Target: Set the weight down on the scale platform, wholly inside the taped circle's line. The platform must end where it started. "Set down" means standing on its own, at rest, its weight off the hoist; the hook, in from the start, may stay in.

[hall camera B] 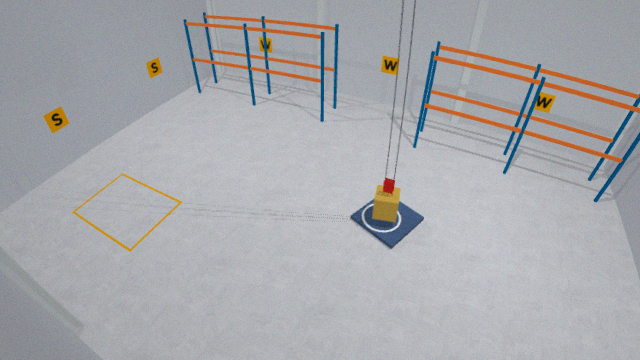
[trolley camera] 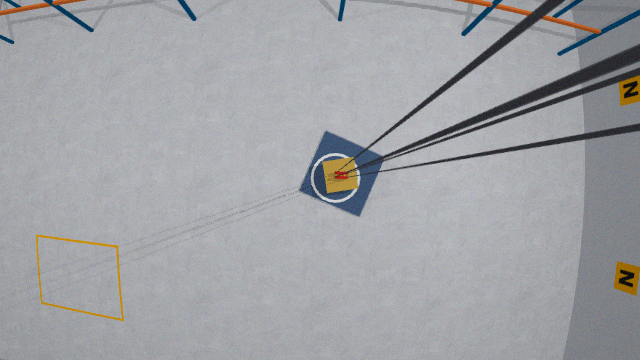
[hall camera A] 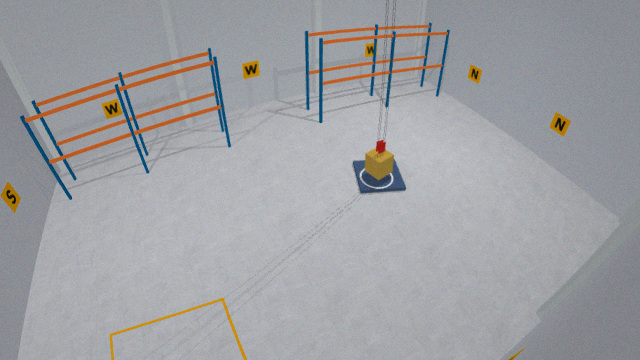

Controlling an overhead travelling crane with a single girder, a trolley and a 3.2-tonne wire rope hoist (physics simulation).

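The weight, a yellow block (hall camera A: pixel 378 165) (hall camera B: pixel 386 210) (trolley camera: pixel 332 187), is upright over the dark blue scale platform (hall camera A: pixel 398 185) (hall camera B: pixel 412 217) (trolley camera: pixel 364 192). It appears very low above the surface; any gap is too small to tell. The white taped circle (hall camera A: pixel 377 188) (hall camera B: pixel 362 217) (trolley camera: pixel 312 178) shows around it; in the trolley view the block's top sits right of the circle's centre and overlaps the line at the right. My red hook block (hall camera A: pixel 381 146) (hall camera B: pixel 389 185) (trolley camera: pixel 341 175) is right on top of the weight, engaged with it, ropes looking straight. The hook itself is hidden.
Two blue and orange racks stand along the W wall, one (hall camera A: pixel 141 155) (hall camera B: pixel 322 75) towards the S side, the other (hall camera A: pixel 320 80) (hall camera B: pixel 514 150) towards the N side. A yellow outlined rectangle (hall camera A: pixel 167 316) (hall camera B: pixel 100 191) (trolley camera: pixel 77 241) is on the floor, well away from the platform.
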